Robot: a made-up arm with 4 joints.
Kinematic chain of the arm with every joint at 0, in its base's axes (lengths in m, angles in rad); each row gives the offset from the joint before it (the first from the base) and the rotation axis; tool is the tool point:
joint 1: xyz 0 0 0.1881 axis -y
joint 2: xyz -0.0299 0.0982 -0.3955 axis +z
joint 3: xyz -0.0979 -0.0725 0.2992 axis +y
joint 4: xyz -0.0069 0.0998 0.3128 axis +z
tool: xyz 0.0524 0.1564 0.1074
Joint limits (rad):
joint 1: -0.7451..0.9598
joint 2: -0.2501..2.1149
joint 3: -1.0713..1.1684
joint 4: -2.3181..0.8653
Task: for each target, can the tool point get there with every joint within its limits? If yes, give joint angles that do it. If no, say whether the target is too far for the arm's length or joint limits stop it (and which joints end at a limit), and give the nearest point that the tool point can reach.
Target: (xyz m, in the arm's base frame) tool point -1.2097 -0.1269 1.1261
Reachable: no: too far | nearest point -0.4444 0.0183 0.5327 | short by 0.979 m
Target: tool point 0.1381 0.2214 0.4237
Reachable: yes | joints -0.0563 0.5469 0.3542 -1.2623
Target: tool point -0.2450 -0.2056 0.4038
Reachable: yes | joints 0.3881 1.3460 -0.8805 -1.1421
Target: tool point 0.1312 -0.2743 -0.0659
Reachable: no: joint limits stop it (at a limit: joint 1, joint 2, joint 3) | nearest point 0.1817 -0.0902 0.0127 | short by 0.206 m
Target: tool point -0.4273 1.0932 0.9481
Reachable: no: too far | nearest point -0.2787 0.4019 0.5496 | short by 0.812 m
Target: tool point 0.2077 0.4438 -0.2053
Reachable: no: joint limits stop it (at a limit: joint 1, joint 3) | nearest point 0.1367 0.3150 -0.0353 | short by 0.225 m
